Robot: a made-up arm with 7 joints. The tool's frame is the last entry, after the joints.
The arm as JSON. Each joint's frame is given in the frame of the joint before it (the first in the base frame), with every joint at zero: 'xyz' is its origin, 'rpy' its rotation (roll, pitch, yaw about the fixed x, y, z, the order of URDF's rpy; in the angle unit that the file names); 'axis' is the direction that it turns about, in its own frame. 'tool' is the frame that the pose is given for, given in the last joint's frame.
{
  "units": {
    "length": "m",
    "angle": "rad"
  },
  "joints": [
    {
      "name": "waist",
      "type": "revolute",
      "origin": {
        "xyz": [
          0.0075,
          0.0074,
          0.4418
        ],
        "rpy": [
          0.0,
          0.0,
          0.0
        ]
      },
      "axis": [
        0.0,
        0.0,
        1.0
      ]
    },
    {
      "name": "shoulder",
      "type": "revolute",
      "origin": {
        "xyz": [
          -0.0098,
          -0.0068,
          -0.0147
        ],
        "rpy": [
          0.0,
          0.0,
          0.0
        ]
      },
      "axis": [
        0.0,
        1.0,
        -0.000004
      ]
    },
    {
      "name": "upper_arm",
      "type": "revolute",
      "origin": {
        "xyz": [
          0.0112,
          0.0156,
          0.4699
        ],
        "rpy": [
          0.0,
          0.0,
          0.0
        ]
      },
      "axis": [
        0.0,
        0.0,
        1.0
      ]
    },
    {
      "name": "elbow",
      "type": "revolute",
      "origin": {
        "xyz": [
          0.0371,
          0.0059,
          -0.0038
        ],
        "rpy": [
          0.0,
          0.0,
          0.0
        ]
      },
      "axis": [
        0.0,
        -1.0,
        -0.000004
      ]
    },
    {
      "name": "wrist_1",
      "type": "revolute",
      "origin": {
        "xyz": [
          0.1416,
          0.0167,
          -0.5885
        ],
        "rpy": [
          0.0,
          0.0,
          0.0
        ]
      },
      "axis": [
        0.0,
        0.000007,
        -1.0
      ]
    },
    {
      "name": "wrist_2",
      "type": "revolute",
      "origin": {
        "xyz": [
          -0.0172,
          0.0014,
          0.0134
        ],
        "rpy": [
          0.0,
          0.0,
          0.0
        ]
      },
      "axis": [
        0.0,
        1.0,
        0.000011
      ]
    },
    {
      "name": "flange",
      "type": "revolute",
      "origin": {
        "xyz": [
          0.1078,
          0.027,
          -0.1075
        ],
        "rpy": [
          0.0,
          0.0,
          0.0
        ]
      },
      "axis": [
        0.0,
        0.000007,
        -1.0
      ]
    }
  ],
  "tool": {
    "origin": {
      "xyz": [
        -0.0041,
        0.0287,
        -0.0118
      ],
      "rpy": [
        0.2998,
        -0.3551,
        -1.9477
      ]
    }
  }
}
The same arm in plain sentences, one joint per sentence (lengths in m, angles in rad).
The arm has seven revolute joints in a row. What follows holds with every joint at zero, and every direction is one of the base frame's. Joint 1 sits 0.0075 m along +x and 0.0074 m along +y and 0.4418 m along +z from the base frame's origin and rotates about +z. Joint 2 sits 0.0098 m along -x and 0.0068 m along -y and 0.0147 m along -z from joint 1 and rotates about +y. Joint 3 sits 0.0112 m along +x and 0.0156 m along +y and 0.4699 m along +z from joint 2 and rotates about +z. Joint 4 sits 0.0371 m along +x and 0.0059 m along +y and 0.0038 m along -z from joint 3 and rotates about -y. Joint 5 sits 0.1416 m along +x and 0.0167 m along +y and 0.5885 m along -z from joint 4 and rotates about -z. Joint 6 sits 0.0172 m along -x and 0.0014 m along +y and 0.0134 m along +z from joint 5 and rotates about +y. Joint 7 sits 0.1078 m along +x and 0.027 m along +y and 0.1075 m along -z from joint 6 and rotates about -z. The tool frame, which is the frame that the pose is given for, sits 0.0041 m along -x and 0.0287 m along +y and 0.0118 m along -z from joint 7; its axes are the base frame's turned by roll 0.2998, pitch -0.3551 and yaw -1.9477 rad (as in URDF: about the fixed x, then y, then z).
